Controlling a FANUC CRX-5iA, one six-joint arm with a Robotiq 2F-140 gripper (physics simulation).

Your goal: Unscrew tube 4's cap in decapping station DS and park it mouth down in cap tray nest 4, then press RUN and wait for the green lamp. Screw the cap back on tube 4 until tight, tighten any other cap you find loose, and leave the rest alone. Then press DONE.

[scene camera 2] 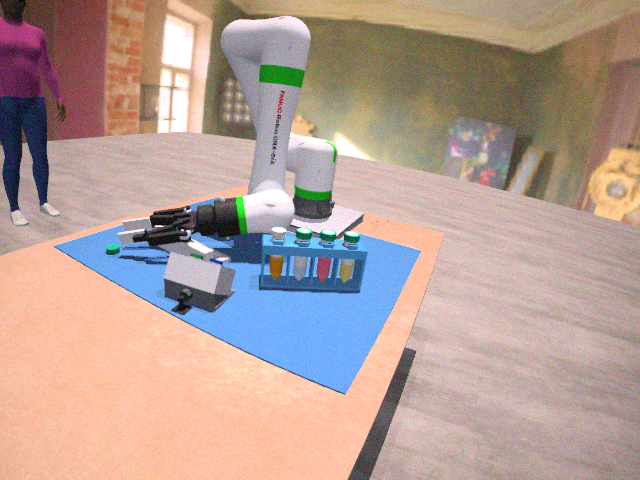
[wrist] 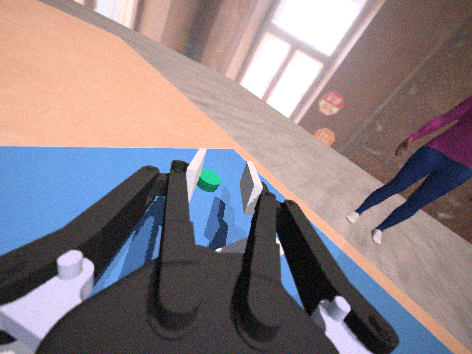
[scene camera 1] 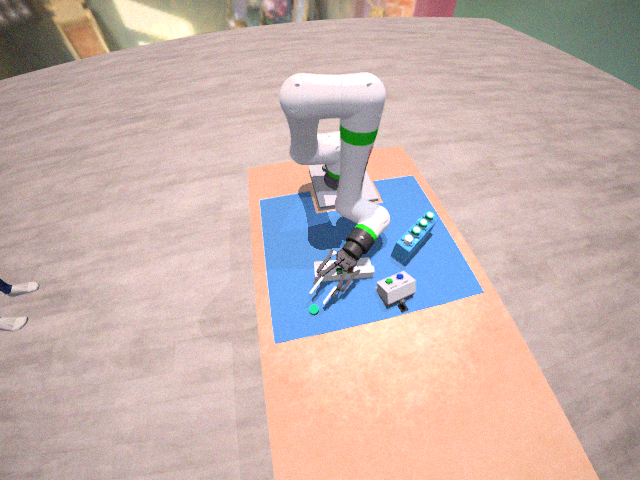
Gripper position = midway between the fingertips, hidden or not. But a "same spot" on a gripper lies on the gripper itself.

Scene:
my gripper: scene camera 2; wrist 223,166; scene camera 1
same spot on blue mat: (wrist: 53,185) = (scene camera 1: 357,309)
same spot on my gripper: (scene camera 1: 347,258) = (scene camera 2: 191,218)

